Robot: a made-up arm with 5 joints.
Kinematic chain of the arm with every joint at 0, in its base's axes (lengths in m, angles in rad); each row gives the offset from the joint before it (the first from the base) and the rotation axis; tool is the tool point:
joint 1: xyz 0 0 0.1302 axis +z
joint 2: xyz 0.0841 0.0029 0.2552 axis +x
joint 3: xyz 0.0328 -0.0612 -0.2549 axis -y
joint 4: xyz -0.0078 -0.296 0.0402 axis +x
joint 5: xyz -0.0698 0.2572 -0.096 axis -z
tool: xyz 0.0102 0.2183 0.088
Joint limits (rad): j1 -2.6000..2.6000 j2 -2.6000..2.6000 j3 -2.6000..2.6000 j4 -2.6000..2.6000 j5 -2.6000..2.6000
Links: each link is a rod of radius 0.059 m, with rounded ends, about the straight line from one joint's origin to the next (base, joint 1, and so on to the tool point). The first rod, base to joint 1, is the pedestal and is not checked.
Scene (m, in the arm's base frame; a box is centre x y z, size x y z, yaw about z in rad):
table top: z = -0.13
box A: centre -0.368 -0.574 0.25 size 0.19 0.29 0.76 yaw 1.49
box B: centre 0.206 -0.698 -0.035 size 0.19 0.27 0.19 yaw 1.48
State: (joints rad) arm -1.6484 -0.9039 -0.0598 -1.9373 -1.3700
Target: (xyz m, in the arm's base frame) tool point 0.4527 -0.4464 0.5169
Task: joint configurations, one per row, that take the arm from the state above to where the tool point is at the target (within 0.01 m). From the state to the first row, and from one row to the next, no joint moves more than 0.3 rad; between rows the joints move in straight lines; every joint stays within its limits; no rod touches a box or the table.
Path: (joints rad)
1: -1.3954 -0.9701 -0.2774 -2.0478 -1.4772
2: -1.1425 -1.0362 -0.4950 -2.1582 -1.5845
3: -0.8895 -1.1024 -0.7126 -2.2686 -1.6917
4: -0.6366 -1.1685 -0.9302 -2.3791 -1.7990
5: -0.3836 -1.2347 -1.1478 -2.4896 -1.9062
6: -0.1306 -1.3009 -1.3654 -2.6000 -2.0134
7: 0.0113 -1.2846 -1.0913 -2.4496 -1.9955
8: 0.1532 -1.2683 -0.8171 -2.2992 -1.9775
9: 0.2952 -1.2521 -0.5430 -2.1488 -1.9595
10: 0.4371 -1.2358 -0.2689 -1.9983 -1.9415
11: 0.5790 -1.2195 0.0053 -1.8479 -1.9236
12: 0.7210 -1.2033 0.2794 -1.6975 -1.9056
13: 0.8629 -1.1870 0.5535 -1.5471 -1.8876

